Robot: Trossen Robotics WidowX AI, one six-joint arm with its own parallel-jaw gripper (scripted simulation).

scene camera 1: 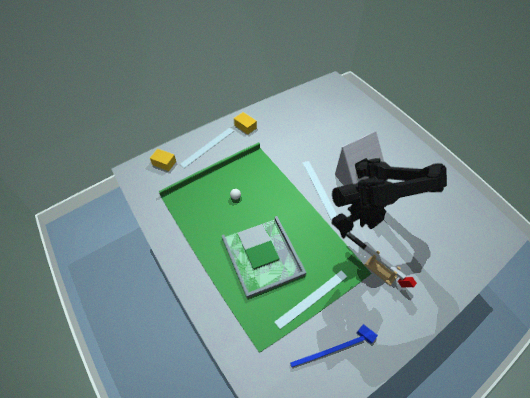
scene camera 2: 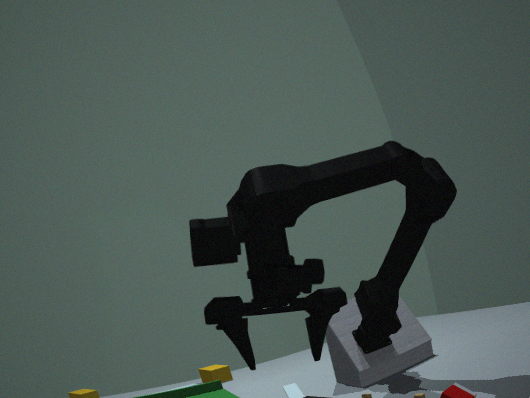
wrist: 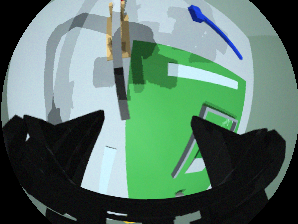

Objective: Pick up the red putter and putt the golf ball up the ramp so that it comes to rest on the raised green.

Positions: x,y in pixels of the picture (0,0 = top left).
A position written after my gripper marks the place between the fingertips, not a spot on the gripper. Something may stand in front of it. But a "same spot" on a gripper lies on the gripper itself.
My gripper shows in scene camera 1, in scene camera 2 and in the wrist view (149,117). One and the same spot on my gripper: (scene camera 1: 372,218) is (scene camera 2: 275,266).
